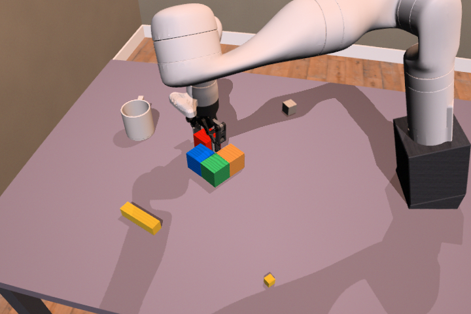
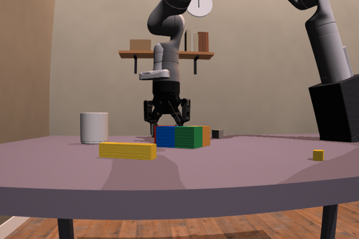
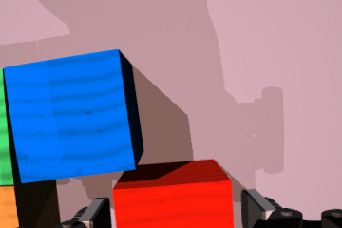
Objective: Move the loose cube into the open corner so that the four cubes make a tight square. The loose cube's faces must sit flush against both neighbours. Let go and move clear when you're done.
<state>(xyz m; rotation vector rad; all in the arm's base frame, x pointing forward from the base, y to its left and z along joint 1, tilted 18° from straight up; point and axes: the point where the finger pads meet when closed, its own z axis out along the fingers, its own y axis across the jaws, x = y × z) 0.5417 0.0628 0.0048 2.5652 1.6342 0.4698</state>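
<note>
The red cube is right at my hand. From my hand the other things lie so: orange cube: 9 cm behind, 4 cm to the left; then blue cube: 7 cm to the left, 2 cm behind; then green cube: 9 cm to the left, 7 cm behind.
</note>
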